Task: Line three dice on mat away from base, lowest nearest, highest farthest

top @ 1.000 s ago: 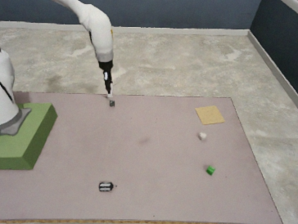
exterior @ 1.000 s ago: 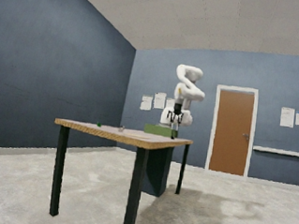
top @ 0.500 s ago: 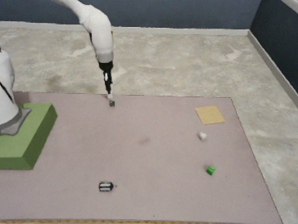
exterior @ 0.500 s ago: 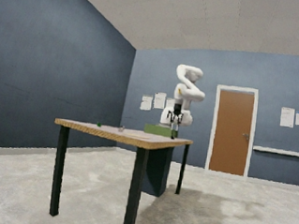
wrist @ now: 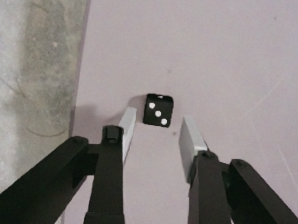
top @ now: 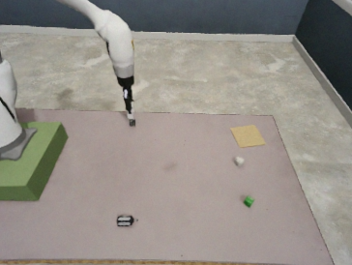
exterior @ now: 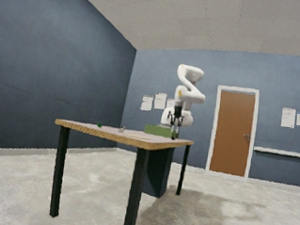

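Right now my hand is 9 cm above the black die. The rest, counted from my hand: white die: 53 cm ahead, 25 cm to the right, 9 cm below; then mat: 61 cm ahead, 10 cm below, 8 cm to the right; then green die: 53 cm ahead, 45 cm to the right, 9 cm below.
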